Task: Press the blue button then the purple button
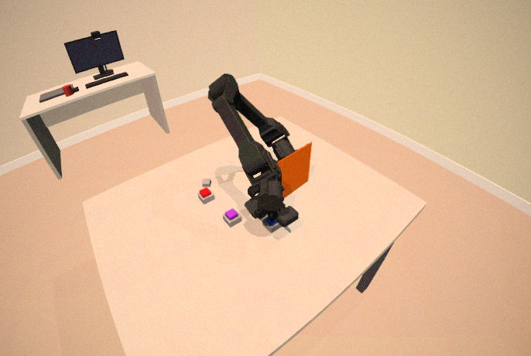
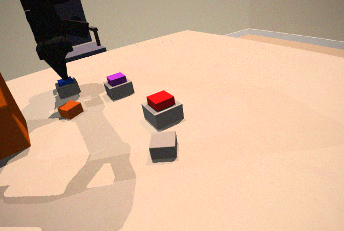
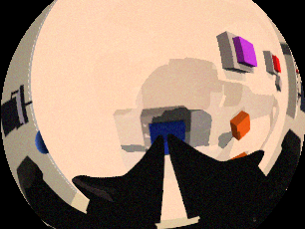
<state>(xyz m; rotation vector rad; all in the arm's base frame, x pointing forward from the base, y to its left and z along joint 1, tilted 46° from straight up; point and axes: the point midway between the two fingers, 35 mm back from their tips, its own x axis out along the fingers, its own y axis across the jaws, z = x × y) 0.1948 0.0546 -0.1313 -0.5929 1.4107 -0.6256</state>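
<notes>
My gripper tip is now 1 cm above the blue button. Also, from my gripper tip: small orange block: 12 cm to the right, 2 cm below, 2 cm behind; purple button: 11 cm to the right, 9 cm ahead; red button: 27 cm to the right, 10 cm ahead.
</notes>
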